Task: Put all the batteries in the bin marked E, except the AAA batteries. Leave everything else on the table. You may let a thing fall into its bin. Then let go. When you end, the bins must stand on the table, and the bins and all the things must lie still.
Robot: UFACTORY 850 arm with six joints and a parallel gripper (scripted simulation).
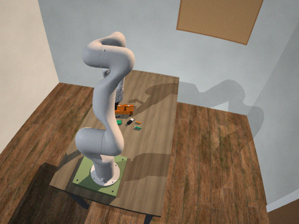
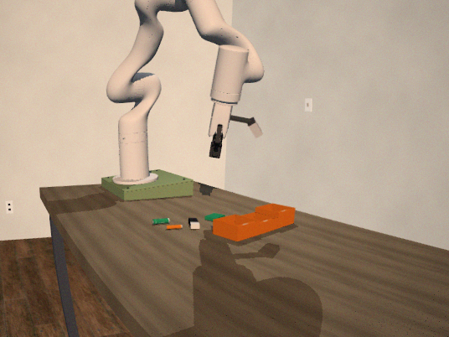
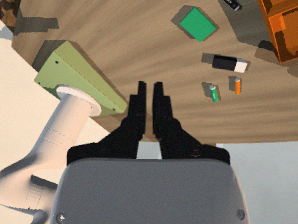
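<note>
The orange bin row lies 17 cm ahead of my hand, 1 cm to the left of it and 18 cm below it. The rest, counted from my hand: flat green block: 2 cm ahead, 1 cm to the right, 19 cm below; then small black cylinder: 8 cm ahead, 19 cm below; then black-and-white block battery: 5 cm ahead, 11 cm to the right, 19 cm below.
</note>
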